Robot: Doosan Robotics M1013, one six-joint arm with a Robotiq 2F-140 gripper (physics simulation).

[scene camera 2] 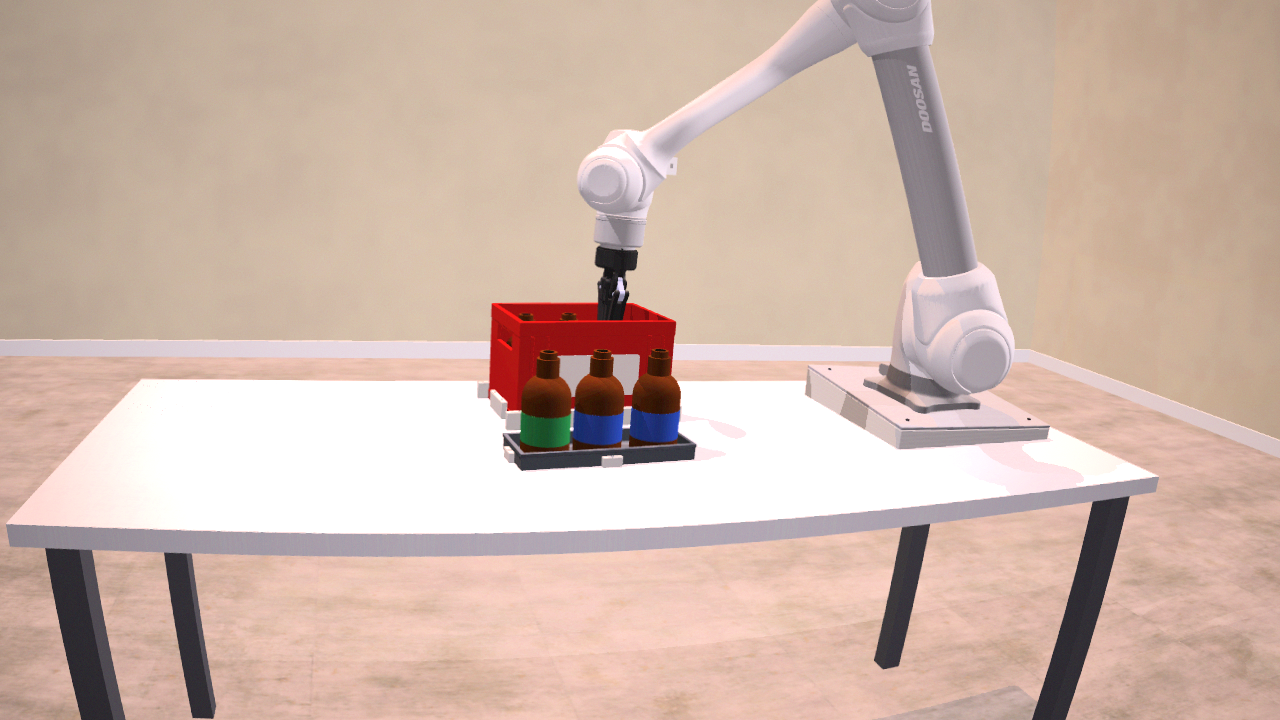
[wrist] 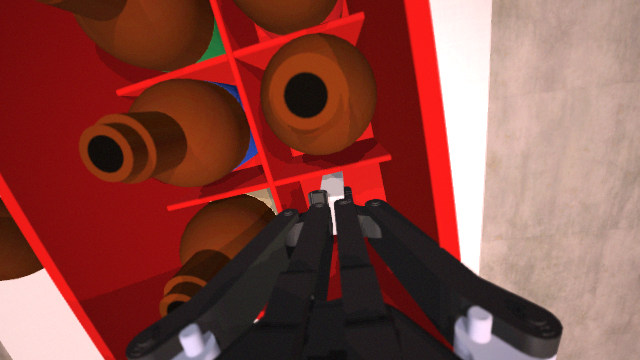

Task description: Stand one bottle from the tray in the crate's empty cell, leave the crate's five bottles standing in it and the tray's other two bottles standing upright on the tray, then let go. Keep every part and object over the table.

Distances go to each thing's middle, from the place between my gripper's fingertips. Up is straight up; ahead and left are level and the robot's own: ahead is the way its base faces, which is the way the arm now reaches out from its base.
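Labels:
White-labelled bottle (wrist: 318, 93): 70 mm ahead of my hand, 40 mm above, 10 mm to the right. Pale-labelled bottle (wrist: 216, 233): 90 mm to the left of my hand, 40 mm above, 20 mm behind.

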